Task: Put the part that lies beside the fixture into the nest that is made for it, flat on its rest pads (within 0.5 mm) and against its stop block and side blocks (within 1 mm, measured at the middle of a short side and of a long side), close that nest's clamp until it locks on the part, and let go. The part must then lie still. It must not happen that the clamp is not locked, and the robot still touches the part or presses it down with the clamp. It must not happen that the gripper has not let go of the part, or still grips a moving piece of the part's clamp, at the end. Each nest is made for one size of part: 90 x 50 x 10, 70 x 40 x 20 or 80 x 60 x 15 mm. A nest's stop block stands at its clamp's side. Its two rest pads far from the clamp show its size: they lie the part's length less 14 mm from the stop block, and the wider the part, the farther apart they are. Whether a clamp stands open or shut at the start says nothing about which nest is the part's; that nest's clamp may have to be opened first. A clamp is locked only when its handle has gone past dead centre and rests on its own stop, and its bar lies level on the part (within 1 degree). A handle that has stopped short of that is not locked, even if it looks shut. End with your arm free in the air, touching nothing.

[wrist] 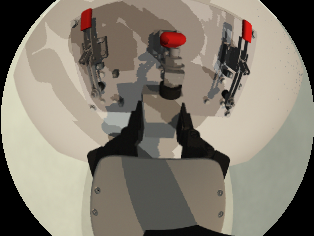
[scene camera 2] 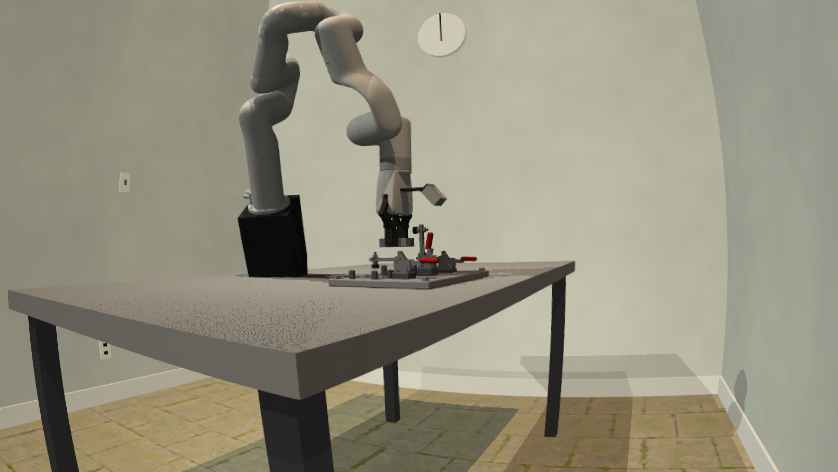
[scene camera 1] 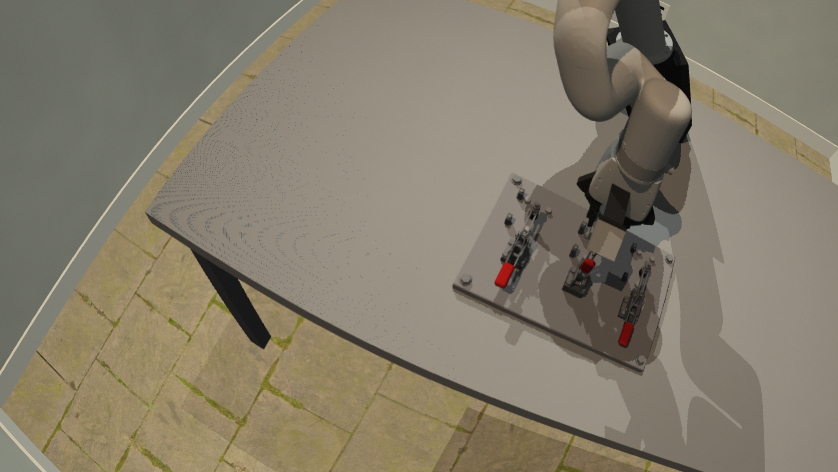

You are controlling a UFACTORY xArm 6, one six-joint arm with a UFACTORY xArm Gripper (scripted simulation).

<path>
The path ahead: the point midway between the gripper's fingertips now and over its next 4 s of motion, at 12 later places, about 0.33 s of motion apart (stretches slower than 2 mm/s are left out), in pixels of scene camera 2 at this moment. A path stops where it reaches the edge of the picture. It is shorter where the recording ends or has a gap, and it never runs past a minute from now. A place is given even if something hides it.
The gripper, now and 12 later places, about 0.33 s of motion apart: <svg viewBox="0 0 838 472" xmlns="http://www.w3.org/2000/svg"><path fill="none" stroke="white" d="M396 246L396 250L397 255L398 262L398 266L399 268L399 269L398 270L398 271L398 271L398 270L398 266L398 264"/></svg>
</path>
